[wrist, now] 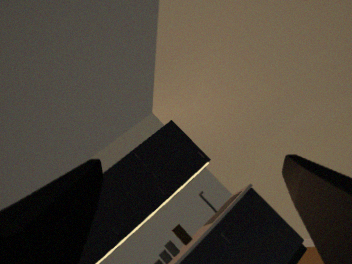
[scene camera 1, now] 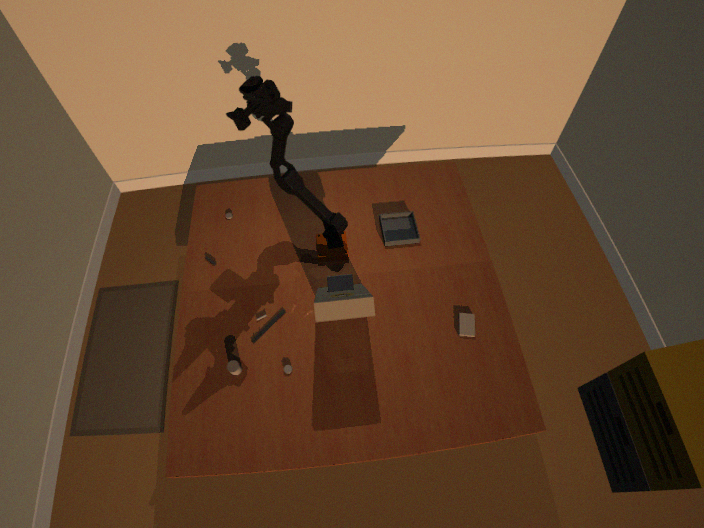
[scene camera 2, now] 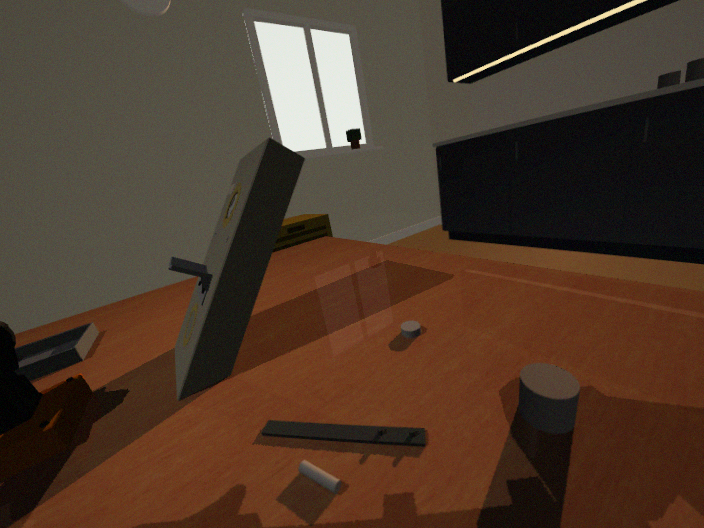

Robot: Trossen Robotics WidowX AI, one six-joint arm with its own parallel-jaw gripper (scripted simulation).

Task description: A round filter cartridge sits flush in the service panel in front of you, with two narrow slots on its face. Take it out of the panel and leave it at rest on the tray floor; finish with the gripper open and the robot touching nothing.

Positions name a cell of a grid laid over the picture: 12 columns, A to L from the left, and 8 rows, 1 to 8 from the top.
Observation:
My gripper (scene camera 1: D2) is open and holds nothing. Further things: a grey service panel (scene camera 2: D6), a grey tray (scene camera 1: G4) and a dark flat bar (scene camera 2: G7).
My gripper shows as well in the wrist view (wrist: G6). The grey service panel also shows in scene camera 1 (scene camera 1: G5).

